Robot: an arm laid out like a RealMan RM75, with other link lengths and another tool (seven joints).
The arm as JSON. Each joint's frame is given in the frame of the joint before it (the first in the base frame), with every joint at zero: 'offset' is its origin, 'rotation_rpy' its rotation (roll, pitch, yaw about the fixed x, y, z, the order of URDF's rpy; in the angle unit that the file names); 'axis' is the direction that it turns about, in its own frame. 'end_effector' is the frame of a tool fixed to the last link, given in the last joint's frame.
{
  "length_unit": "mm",
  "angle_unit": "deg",
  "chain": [
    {
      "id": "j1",
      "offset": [
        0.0,
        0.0,
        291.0
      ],
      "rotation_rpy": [
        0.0,
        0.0,
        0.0
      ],
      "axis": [
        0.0,
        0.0,
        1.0
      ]
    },
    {
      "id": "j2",
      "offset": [
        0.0,
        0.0,
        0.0
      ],
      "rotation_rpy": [
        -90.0,
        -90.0,
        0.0
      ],
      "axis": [
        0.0,
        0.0,
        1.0
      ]
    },
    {
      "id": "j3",
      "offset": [
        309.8,
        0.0,
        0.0
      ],
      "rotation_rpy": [
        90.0,
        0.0,
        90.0
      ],
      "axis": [
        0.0,
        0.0,
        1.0
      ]
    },
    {
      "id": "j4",
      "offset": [
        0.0,
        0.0,
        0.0
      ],
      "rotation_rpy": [
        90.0,
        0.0,
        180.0
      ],
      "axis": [
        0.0,
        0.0,
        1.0
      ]
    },
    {
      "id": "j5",
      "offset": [
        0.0,
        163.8,
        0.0
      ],
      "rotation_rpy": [
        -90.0,
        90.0,
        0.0
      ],
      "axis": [
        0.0,
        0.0,
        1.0
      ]
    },
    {
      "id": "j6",
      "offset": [
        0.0,
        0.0,
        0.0
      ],
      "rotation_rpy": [
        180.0,
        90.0,
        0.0
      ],
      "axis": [
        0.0,
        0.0,
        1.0
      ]
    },
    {
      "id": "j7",
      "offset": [
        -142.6,
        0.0,
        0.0
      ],
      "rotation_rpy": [
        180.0,
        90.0,
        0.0
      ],
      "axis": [
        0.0,
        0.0,
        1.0
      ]
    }
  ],
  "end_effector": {
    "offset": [
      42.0,
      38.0,
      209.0
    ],
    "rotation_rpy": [
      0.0,
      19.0,
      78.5
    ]
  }
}
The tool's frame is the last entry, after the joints.
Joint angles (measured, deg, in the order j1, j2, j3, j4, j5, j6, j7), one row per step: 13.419, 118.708, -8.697, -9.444, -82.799, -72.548, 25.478; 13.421, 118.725, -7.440, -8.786, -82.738, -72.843, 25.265; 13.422, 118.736, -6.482, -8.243, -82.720, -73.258, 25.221; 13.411, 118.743, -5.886, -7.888, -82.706, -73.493, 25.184; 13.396, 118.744, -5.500, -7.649, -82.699, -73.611, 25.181; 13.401, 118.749, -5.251, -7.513, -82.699, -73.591, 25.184; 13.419, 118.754, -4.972, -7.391, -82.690, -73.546, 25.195; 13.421, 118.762, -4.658, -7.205, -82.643, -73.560, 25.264; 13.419, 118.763, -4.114, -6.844, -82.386, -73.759, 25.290; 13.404, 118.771, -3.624, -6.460, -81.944, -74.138, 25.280; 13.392, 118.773, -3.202, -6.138, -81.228, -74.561, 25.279; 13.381, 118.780, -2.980, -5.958, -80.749, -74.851, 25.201; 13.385, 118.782, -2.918, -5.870, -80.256, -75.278, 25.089
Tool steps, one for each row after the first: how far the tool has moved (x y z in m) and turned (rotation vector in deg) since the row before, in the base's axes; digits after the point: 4 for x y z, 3 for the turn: 0.0016, -0.0008, 0.0036, 1.020, 0.725, -0.403; 0.0000, -0.0004, 0.0026, 0.814, 0.714, -0.130; 0.0002, -0.0004, 0.0015, 0.501, 0.448, -0.113; 0.0004, -0.0004, 0.0009, 0.311, 0.313, -0.114; 0.0007, -0.0002, 0.0004, 0.167, 0.188, -0.145; 0.0008, -0.0002, 0.0006, 0.196, 0.190, -0.172; 0.0007, -0.0003, 0.0007, 0.266, 0.330, -0.171; 0.0007, -0.0004, 0.0025, 0.674, 0.549, -0.200; 0.0001, -0.0003, 0.0034, 0.857, 0.573, -0.089; 0.0003, -0.0003, 0.0050, 1.084, 0.556, -0.116; 0.0001, -0.0002, 0.0033, 0.683, 0.249, -0.045; -0.0011, 0.0002, 0.0035, 0.638, 0.086, 0.169
